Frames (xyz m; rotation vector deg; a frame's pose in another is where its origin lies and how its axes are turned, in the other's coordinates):
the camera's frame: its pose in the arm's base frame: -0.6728 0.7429 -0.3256 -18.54 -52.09 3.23
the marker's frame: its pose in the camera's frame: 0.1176 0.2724 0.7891 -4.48 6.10 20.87
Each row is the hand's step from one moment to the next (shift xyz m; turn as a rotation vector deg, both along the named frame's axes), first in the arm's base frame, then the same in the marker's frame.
Working: the arm's base frame: its pose in the marker's frame: 0.1790 -1.0188 -1.3660 31.94 42.37 -19.29

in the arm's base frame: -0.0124 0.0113 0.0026 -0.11 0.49 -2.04
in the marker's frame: -0.0019 0.0087 0.0144 -0.94 1.60 -0.98
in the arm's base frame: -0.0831 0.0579 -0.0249 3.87 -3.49 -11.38
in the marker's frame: -0.0437 0.0691 0.0648 -5.10 3.50 -10.88
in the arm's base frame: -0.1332 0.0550 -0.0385 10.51 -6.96 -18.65
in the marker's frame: -0.0873 0.0795 0.0912 -6.04 4.34 -21.25
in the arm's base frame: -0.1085 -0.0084 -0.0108 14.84 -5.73 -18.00
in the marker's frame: -0.0853 0.0099 0.0677 -2.10 4.54 -23.50
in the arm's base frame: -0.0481 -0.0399 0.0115 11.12 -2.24 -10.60
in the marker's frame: -0.0462 -0.0343 0.0270 0.96 3.36 -15.13
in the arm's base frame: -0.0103 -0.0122 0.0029 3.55 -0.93 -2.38
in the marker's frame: -0.0114 -0.0105 0.0047 0.75 0.31 -4.30
